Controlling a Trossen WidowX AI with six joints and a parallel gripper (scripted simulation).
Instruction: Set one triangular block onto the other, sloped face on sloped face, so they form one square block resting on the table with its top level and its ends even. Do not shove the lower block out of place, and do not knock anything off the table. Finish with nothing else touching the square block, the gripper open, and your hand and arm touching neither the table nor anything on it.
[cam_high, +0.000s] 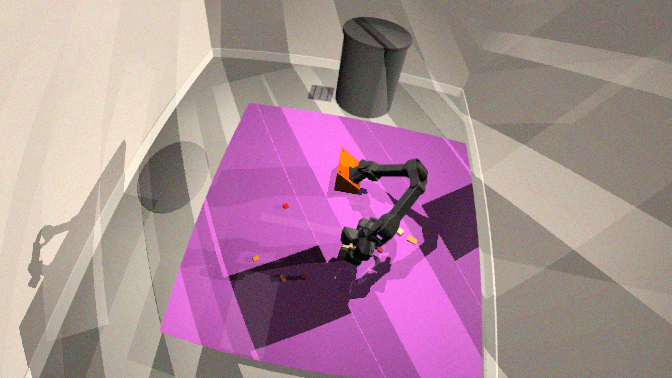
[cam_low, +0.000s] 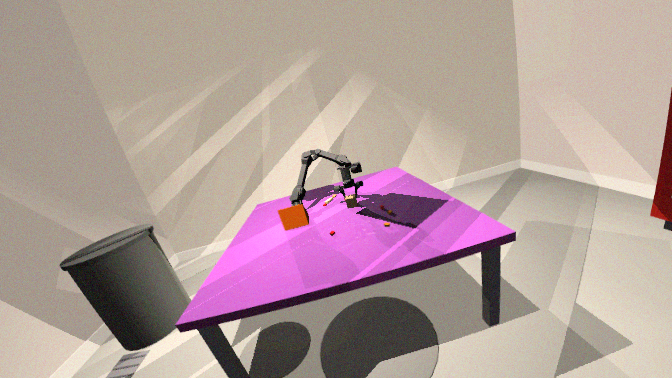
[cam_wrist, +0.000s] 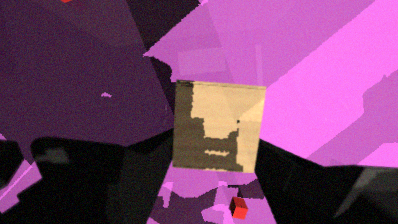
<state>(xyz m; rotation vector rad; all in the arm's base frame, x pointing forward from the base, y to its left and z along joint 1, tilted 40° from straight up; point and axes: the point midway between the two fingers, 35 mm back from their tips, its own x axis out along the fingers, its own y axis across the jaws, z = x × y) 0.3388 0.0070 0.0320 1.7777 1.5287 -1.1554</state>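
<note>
The triangular block lies 10 mm above my gripper tip. Round my gripper tip: cream bar (130 mm behind, 190 mm to the left, 30 mm below); short tan stick (80 mm behind, 260 mm to the left, 30 mm below).
</note>
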